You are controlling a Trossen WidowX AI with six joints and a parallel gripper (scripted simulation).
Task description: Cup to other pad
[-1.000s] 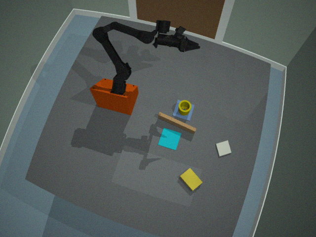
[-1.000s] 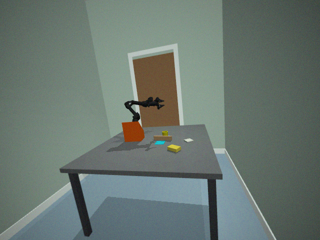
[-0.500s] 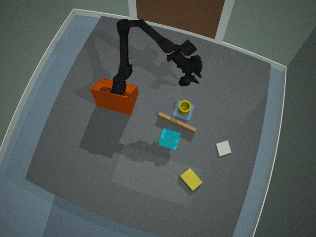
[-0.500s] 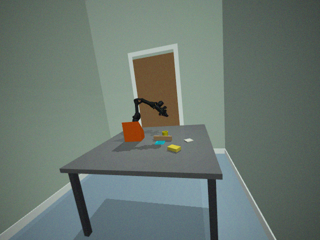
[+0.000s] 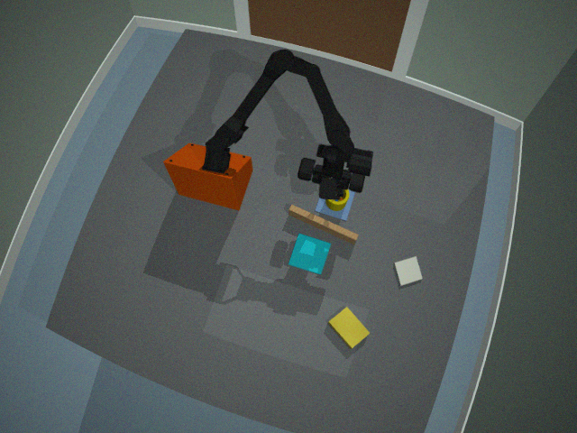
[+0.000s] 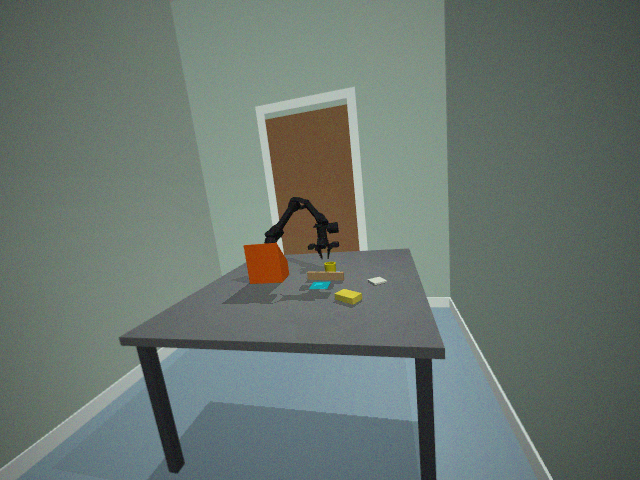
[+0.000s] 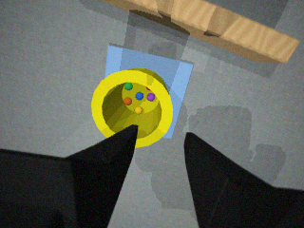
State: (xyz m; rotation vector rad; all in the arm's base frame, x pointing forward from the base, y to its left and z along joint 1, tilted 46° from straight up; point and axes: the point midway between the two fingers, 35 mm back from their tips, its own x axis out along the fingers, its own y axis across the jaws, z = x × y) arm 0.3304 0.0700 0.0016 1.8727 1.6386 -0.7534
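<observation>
My gripper tip is 180 mm to the left of the cyan pad, 110 mm above it and 30 mm past it. Round my gripper tip: yellow block (390 mm to the right, 130 mm ahead, 80 mm below); then wooden bar (90 mm to the right, 90 mm below); then white block (290 mm ahead, 190 mm to the right, 90 mm below).
</observation>
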